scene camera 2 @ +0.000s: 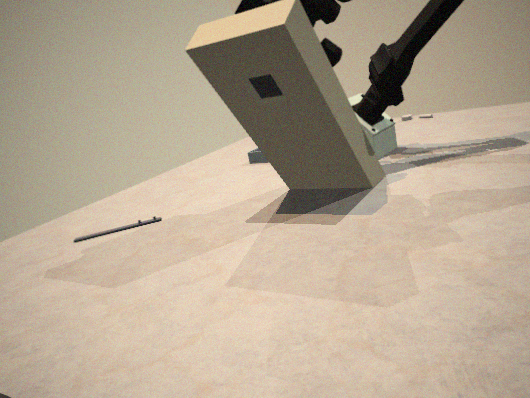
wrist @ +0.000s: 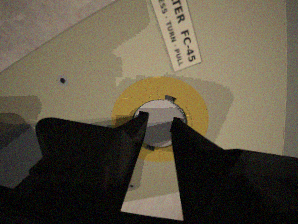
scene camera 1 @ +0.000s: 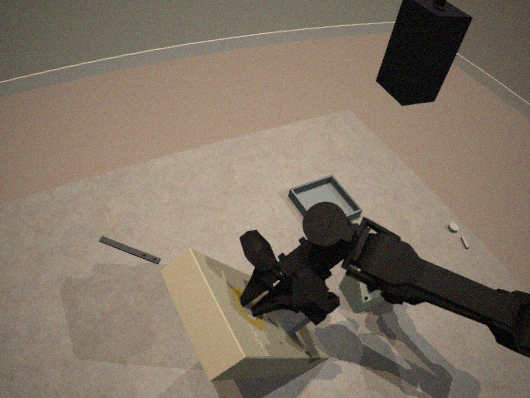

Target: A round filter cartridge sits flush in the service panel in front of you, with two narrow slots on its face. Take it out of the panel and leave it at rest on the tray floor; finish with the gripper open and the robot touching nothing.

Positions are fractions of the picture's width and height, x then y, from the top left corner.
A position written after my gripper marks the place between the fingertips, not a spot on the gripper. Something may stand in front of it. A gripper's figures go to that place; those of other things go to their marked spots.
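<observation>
My gripper (wrist: 0.54, 0.54) is 0.11 m from the lens. A round grey filter cartridge (wrist: 0.54, 0.50) is 0.10 m from the lens, and a cream service panel (wrist: 0.76, 0.32) is also 0.10 m from the lens.
</observation>
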